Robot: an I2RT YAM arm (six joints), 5 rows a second.
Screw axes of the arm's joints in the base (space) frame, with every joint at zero. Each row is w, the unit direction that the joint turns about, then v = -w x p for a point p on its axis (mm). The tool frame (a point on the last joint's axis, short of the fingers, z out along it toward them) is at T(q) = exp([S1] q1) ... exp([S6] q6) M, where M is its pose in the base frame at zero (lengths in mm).
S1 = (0, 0, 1, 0, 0, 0)
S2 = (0, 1, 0, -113.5, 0, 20)
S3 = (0, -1, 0, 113.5, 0, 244)
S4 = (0, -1, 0, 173.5, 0, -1)
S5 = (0, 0, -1, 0, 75, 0)
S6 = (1, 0, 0, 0, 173.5, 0)
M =
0 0 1 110.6
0 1 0 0
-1 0 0 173.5
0 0 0 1
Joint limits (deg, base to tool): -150..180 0..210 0..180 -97..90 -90..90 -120..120
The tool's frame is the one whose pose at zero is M.
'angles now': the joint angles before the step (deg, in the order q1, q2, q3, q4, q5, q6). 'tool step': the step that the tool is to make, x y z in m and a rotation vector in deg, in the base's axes. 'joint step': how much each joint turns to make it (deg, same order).
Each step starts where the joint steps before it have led.
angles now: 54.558 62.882 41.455 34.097 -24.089 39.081
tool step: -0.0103 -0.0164 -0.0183 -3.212 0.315 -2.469
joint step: 0.027 -5.298 -5.199 -3.769 2.150 -2.222
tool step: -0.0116 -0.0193 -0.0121 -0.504 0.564 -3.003
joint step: 0.004 -6.446 -4.922 -2.367 2.998 -0.302
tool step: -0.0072 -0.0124 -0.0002 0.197 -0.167 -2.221
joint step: -0.007 -4.524 -1.523 -2.853 2.188 -0.356
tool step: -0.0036 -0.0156 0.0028 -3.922 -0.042 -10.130
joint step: -0.057 -5.259 0.977 -10.135 9.758 -3.480
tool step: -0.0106 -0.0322 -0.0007 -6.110 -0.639 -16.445
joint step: 0.014 -9.579 0.386 -14.510 16.301 -4.660
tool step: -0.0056 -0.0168 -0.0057 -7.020 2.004 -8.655
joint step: 0.063 -3.846 1.284 -11.555 8.841 -1.976
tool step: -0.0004 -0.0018 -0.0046 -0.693 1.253 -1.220
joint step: -0.030 -0.481 -0.427 -1.604 1.101 0.809
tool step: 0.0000 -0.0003 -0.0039 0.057 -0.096 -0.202
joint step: -0.031 -0.456 -0.991 0.644 0.176 -0.022
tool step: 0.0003 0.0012 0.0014 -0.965 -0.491 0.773
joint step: 0.047 0.466 0.409 -0.079 -0.584 -1.113
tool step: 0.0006 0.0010 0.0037 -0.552 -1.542 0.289
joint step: 0.026 0.434 0.456 0.966 -0.051 -1.688
